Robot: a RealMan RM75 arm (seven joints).
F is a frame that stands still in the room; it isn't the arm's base.
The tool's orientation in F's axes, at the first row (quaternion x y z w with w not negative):
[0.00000, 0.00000, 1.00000, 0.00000]
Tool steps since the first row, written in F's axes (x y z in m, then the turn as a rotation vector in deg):
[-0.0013, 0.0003, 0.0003, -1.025, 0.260, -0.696]
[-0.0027, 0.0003, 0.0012, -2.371, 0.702, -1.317]
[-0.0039, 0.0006, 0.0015, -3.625, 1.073, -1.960]
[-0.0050, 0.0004, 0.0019, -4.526, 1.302, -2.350]
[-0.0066, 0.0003, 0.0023, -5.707, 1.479, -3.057]
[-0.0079, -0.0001, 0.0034, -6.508, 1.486, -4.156]
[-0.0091, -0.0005, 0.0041, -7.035, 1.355, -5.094]
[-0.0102, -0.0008, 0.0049, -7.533, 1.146, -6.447]
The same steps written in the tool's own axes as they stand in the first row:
[0.0013, -0.0003, 0.0003, 1.025, -0.260, -0.696]
[0.0027, -0.0003, 0.0012, 2.371, -0.702, -1.317]
[0.0039, -0.0006, 0.0015, 3.625, -1.073, -1.960]
[0.0050, -0.0004, 0.0019, 4.526, -1.302, -2.350]
[0.0066, -0.0003, 0.0023, 5.707, -1.479, -3.057]
[0.0079, 0.0001, 0.0034, 6.508, -1.486, -4.156]
[0.0091, 0.0005, 0.0041, 7.035, -1.355, -5.094]
[0.0102, 0.0008, 0.0049, 7.533, -1.146, -6.447]

